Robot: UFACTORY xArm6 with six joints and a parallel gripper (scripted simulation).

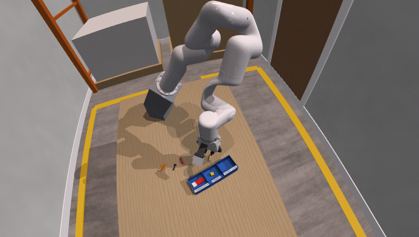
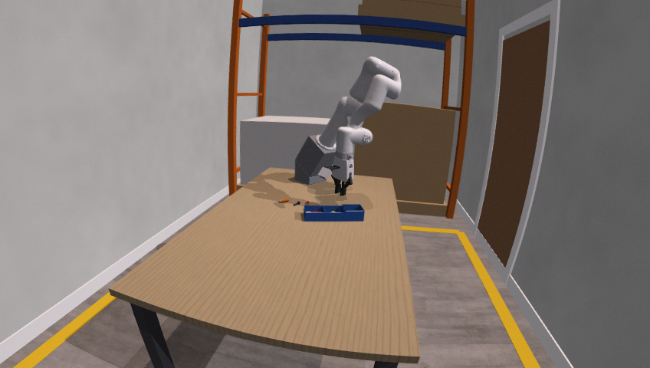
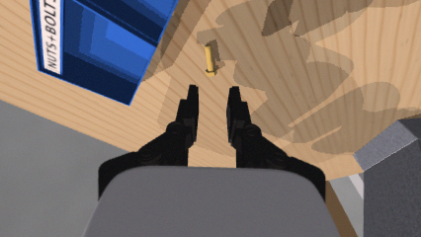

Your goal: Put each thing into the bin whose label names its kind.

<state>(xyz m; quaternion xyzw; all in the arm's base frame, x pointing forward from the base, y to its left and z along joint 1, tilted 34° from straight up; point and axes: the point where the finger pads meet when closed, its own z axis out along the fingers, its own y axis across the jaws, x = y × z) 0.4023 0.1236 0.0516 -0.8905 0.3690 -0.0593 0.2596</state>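
My gripper is now 90 mm above the brass bolt and 10 mm past it. Also, from my hand: red battery 160 mm to the right, 90 mm below, 20 mm behind; eraser 120 mm ahead, 100 mm to the right, 80 mm below; yellow die 100 mm ahead, 80 mm below, 20 mm to the right.
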